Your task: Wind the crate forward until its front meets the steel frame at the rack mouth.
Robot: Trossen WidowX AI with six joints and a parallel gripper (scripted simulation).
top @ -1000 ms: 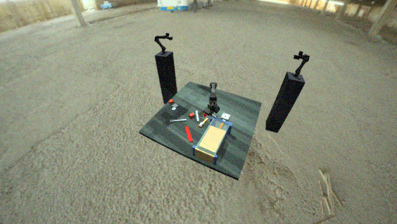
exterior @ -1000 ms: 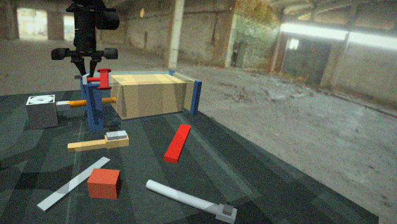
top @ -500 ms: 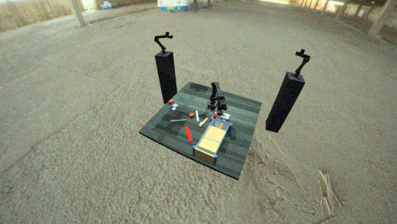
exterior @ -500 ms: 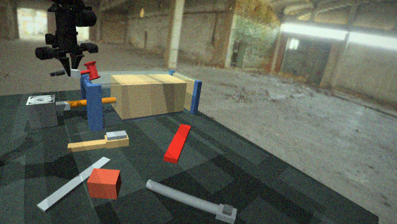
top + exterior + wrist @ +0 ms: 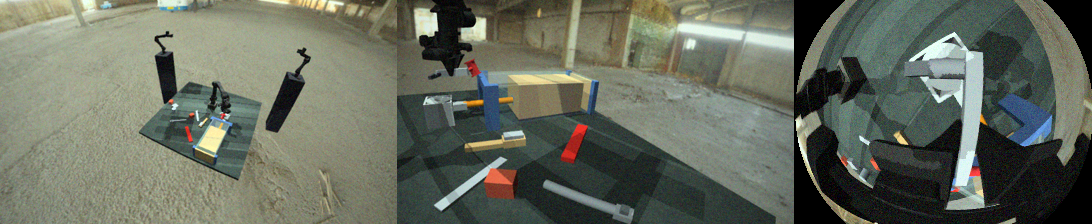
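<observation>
Right now my gripper tip is 6 cm short of the red knob and 2 cm below it. From my gripper tip the other things lie so: wooden-handled tool 23 cm to the right, 16 cm below, 8 cm ahead; then winch 14 cm below, 7 cm behind, 2 cm to the left; then winch handle 1 cm ahead, 1 cm above.
</observation>
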